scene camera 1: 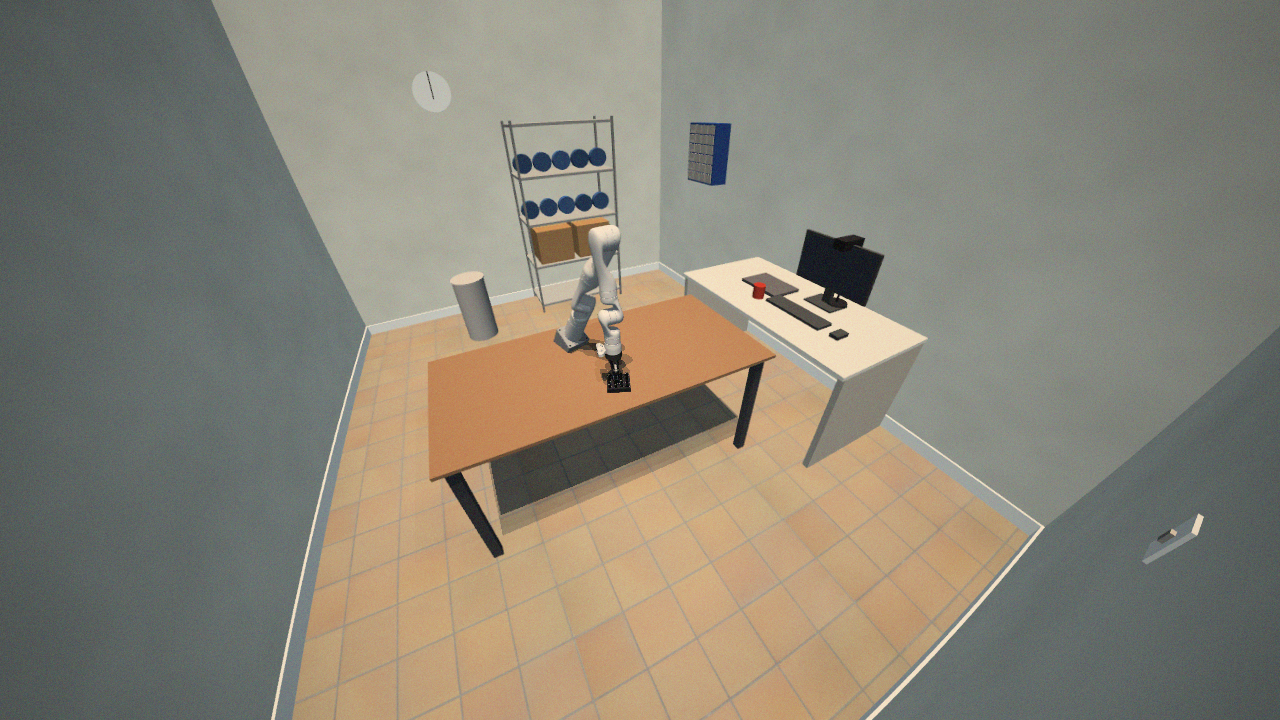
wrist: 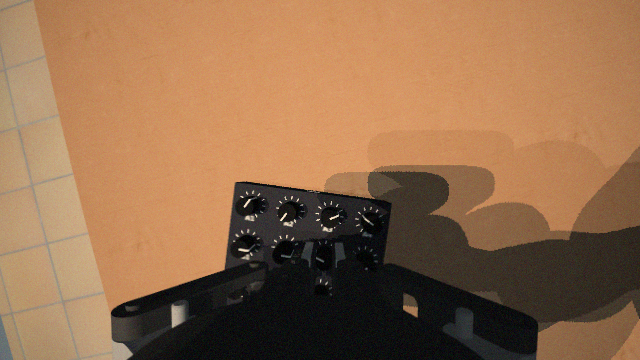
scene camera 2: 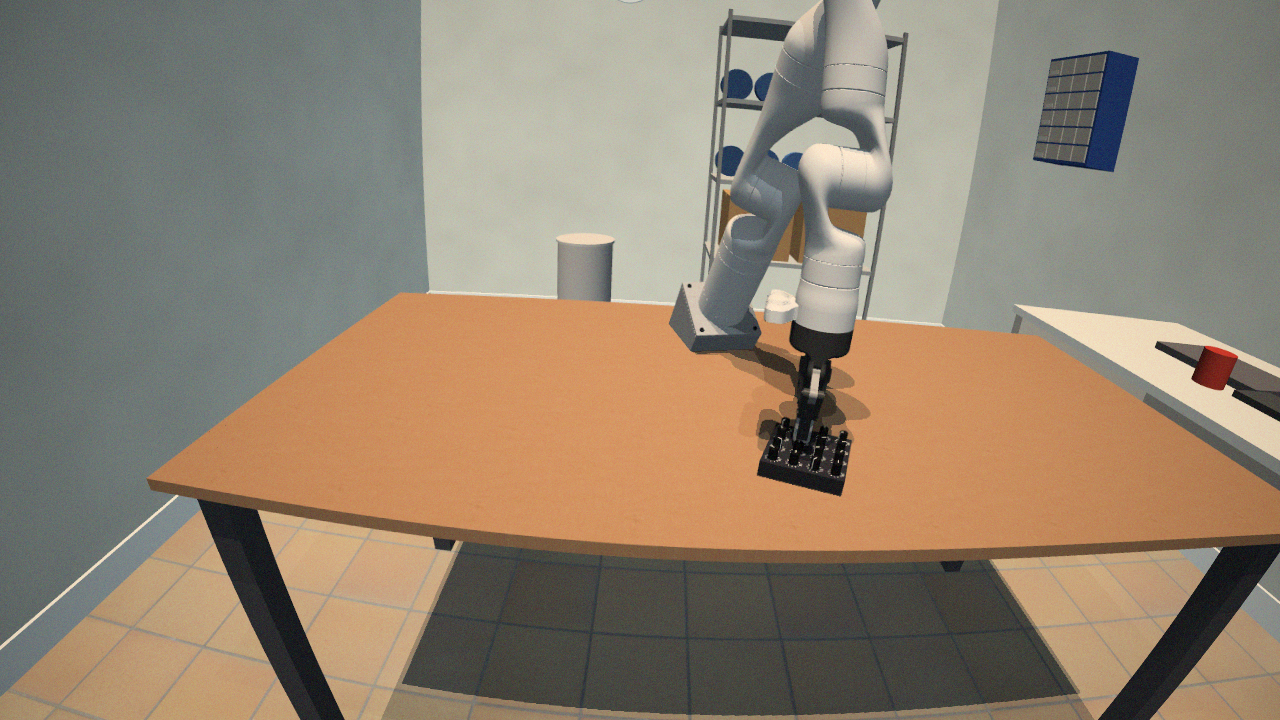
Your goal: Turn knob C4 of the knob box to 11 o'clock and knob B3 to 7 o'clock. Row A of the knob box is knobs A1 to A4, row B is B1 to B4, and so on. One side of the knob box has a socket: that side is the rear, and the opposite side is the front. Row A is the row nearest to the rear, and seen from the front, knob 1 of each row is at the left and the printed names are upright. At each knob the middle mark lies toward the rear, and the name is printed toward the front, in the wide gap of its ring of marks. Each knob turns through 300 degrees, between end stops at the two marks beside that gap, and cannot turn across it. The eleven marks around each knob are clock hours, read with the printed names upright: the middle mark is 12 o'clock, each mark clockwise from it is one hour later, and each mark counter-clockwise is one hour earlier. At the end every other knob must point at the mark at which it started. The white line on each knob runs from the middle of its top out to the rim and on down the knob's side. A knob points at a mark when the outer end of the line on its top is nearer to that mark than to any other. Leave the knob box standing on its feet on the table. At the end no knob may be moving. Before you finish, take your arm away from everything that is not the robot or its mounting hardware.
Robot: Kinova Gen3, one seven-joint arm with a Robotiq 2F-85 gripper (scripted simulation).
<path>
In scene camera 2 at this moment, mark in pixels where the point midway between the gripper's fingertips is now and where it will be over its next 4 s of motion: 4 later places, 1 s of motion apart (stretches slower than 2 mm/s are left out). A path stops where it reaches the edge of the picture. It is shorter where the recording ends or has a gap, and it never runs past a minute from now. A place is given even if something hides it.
My gripper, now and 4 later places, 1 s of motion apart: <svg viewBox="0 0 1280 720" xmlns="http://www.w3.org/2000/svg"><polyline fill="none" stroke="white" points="800,438 801,434 802,432 803,422 806,412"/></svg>
</path>
